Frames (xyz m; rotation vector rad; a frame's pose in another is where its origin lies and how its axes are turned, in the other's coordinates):
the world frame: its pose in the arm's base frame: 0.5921 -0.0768 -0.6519 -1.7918 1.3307 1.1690
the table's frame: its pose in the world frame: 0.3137 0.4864 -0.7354 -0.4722 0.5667 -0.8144
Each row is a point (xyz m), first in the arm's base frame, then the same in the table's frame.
Working: the arm's base frame: its pose in the table's frame: -0.8101 -0.9069 -0.0924 2.7653 -0.4325 -0.5439

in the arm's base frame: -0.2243 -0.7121 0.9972
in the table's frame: -1.2466 -0.4001 -1.1433
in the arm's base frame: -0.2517 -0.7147 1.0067
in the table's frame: -1.2740 -0.3904 -1.1439
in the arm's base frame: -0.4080 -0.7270 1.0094
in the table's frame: -1.4104 -0.3263 -1.1005
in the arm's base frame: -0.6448 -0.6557 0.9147
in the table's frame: -1.5979 -0.2893 -0.9172
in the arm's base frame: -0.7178 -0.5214 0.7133
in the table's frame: -1.6120 -0.3424 -0.6704
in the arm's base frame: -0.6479 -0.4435 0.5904
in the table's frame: -1.5186 -0.4104 -0.5577
